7 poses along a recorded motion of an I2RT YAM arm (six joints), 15 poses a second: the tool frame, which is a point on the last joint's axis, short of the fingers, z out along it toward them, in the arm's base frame.
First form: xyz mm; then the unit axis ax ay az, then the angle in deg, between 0 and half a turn.
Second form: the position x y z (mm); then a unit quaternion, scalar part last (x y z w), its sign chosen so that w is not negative. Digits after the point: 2 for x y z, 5 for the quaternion.
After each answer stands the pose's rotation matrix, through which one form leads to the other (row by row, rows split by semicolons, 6 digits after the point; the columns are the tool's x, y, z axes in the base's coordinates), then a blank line. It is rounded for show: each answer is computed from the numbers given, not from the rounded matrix.
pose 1, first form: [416.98, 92.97, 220.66, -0.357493, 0.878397, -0.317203, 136.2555]
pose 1, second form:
[416.98, 92.97, 220.66, -0.33176, 0.81517, -0.29437, 0.37254]
-0.502302 -0.321551 0.802682; -0.760207 0.606564 -0.232735; -0.412042 -0.727107 -0.549123

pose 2, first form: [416.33, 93.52, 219.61, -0.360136, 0.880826, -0.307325, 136.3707]
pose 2, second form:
[416.33, 93.52, 219.61, -0.33435, 0.81775, -0.28532, 0.37161]
-0.500244 -0.334773 0.798551; -0.758875 0.613612 -0.218147; -0.416971 -0.715127 -0.561007

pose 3, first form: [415.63, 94.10, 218.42, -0.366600, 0.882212, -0.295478, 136.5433]
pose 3, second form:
[415.63, 94.10, 218.42, -0.34055, 0.81953, -0.27448, 0.37021]
-0.493942 -0.354955 0.793743; -0.761418 0.617365 -0.197746; -0.419838 -0.702045 -0.575211

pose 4, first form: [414.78, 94.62, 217.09, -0.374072, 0.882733, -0.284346, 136.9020]
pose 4, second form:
[414.78, 94.62, 217.09, -0.34793, 0.82103, -0.26447, 0.36730]
-0.488081 -0.377038 0.787159; -0.765596 0.618005 -0.178695; -0.419093 -0.689864 -0.590296

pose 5, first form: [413.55, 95.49, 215.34, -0.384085, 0.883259, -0.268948, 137.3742]
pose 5, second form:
[413.55, 95.49, 215.34, -0.35782, 0.82285, -0.25055, 0.36346]
-0.479726 -0.406728 0.777455; -0.770995 0.618379 -0.152233; -0.418844 -0.672443 -0.610237

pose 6, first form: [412.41, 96.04, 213.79, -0.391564, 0.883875, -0.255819, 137.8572]
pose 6, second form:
[412.41, 96.04, 213.79, -0.36538, 0.82477, -0.23871, 0.35953]
-0.474468 -0.431063 0.767505; -0.774362 0.619025 -0.131036; -0.418620 -0.656500 -0.627507

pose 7, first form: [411.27, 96.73, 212.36, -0.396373, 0.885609, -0.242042, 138.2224]
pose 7, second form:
[411.27, 96.73, 212.36, -0.37032, 0.82740, -0.22613, 0.35656]
-0.471461 -0.451551 0.757513; -0.774067 0.623452 -0.110127; -0.422545 -0.638287 -0.643464

